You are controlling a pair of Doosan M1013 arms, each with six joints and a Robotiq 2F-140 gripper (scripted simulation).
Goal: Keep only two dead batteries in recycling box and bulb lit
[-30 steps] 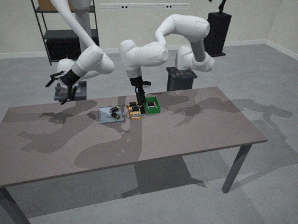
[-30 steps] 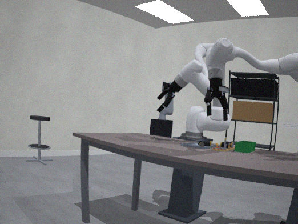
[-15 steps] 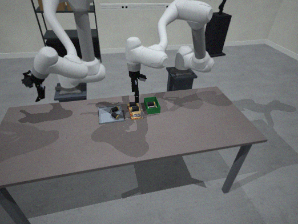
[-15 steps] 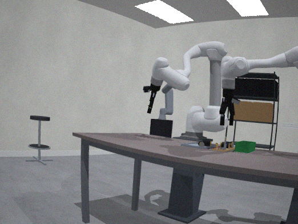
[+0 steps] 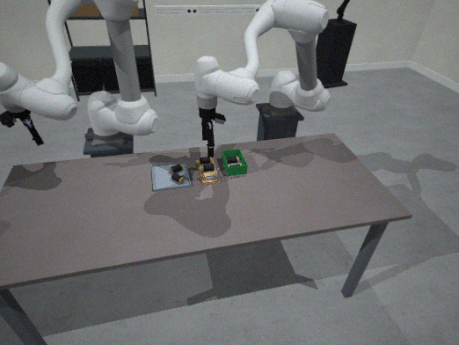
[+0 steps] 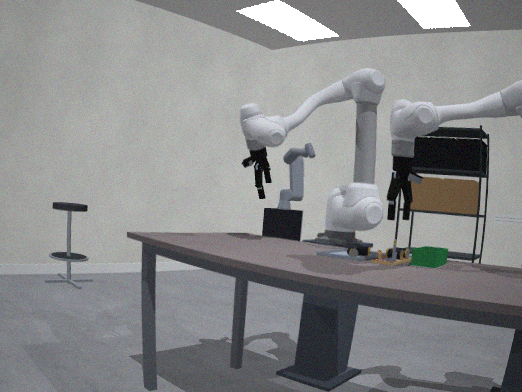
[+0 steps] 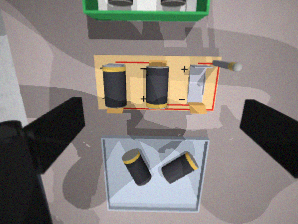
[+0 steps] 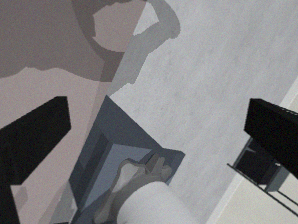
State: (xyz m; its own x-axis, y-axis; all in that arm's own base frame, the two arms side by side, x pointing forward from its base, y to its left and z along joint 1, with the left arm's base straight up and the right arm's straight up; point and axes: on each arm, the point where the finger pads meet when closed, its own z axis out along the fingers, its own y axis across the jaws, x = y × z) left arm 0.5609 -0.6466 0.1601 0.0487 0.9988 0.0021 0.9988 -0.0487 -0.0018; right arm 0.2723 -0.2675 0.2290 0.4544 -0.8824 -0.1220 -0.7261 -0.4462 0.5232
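Note:
My left gripper is now 190 mm to the left of the pale blue tray, 160 mm above it and 30 mm past it. Round my left hand: green recycling box: 140 mm to the left, 140 mm below.

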